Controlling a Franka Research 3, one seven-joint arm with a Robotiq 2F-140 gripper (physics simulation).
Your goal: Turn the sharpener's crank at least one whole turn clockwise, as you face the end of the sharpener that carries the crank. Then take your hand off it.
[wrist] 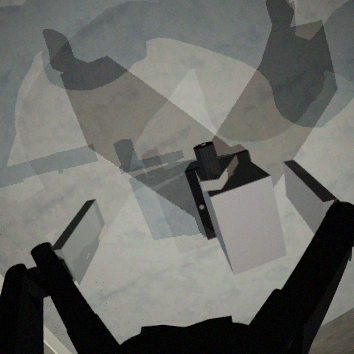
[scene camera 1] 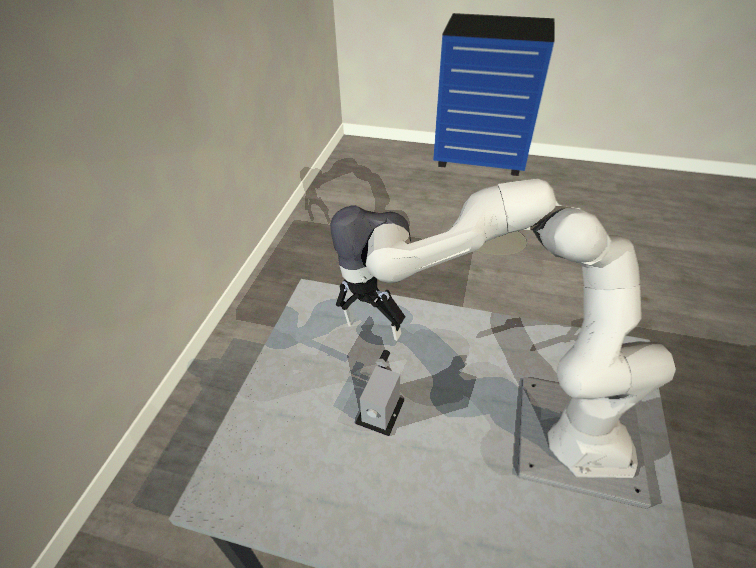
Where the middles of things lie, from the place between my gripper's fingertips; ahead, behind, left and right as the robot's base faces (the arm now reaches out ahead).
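There is the grey box-shaped sharpener (wrist: 243,215), and my gripper is 16 cm above it. The gripper is also 4 cm past the sharpener and 9 cm to the right of it.
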